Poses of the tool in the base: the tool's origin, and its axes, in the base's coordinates. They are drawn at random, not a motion.
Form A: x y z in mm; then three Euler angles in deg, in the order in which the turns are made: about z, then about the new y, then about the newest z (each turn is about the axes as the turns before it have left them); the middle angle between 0 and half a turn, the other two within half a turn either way.
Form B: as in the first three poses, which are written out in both.
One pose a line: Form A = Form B
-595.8, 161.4, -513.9, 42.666, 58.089, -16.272 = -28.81, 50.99, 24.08, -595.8, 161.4, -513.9
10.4, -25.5, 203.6, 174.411, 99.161, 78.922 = 82.17, -74.65, -75.84, 10.4, -25.5, 203.6
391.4, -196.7, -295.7, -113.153, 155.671, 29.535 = 151.86, 51.27, -23.03, 391.4, -196.7, -295.7
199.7, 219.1, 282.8, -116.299, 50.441, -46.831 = 40.35, 58.21, -148.75, 199.7, 219.1, 282.8
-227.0, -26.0, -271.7, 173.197, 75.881, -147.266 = -25.86, -71.95, 22.00, -227.0, -26.0, -271.7
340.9, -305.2, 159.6, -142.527, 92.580, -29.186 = 105.39, 69.30, -120.26, 340.9, -305.2, 159.6
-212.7, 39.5, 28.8, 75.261, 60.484, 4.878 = -37.62, 53.34, 72.07, -212.7, 39.5, 28.8
